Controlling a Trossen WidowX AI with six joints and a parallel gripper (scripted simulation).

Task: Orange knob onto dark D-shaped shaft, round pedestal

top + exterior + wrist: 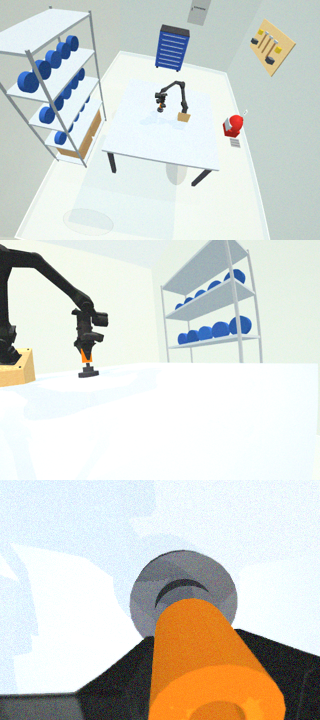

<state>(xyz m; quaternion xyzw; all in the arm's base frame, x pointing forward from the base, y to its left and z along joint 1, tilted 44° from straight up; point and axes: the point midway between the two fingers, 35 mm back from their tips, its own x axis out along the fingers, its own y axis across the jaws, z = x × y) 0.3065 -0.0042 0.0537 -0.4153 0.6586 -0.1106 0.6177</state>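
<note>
The orange knob lies 2 cm above my gripper tip. From my gripper tip the other things lie so: round pedestal 4 cm below.
</note>
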